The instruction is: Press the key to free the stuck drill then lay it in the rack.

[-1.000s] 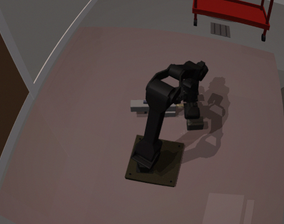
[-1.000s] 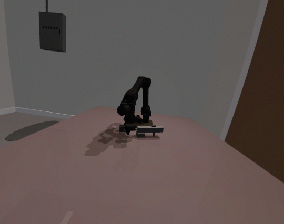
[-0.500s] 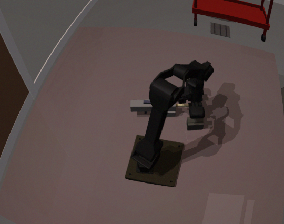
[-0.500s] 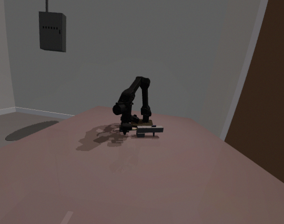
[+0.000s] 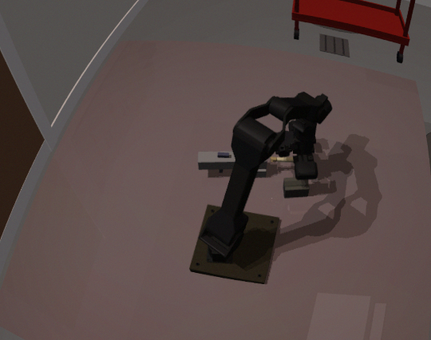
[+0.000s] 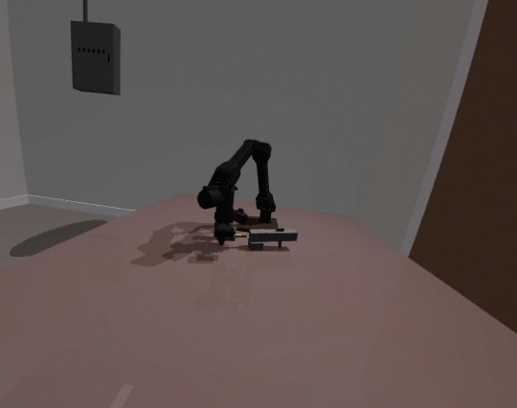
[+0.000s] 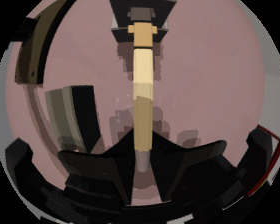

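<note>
The tan drill lies 40 mm to the left of my gripper tip and 40 mm above it. The rest, counted from my gripper tip: rack: 80 mm behind, 10 mm to the left, 10 mm above; dark key: 220 mm to the left, 40 mm above, 20 mm behind; grey housing: 190 mm to the left, 40 mm above, 20 mm behind.
</note>
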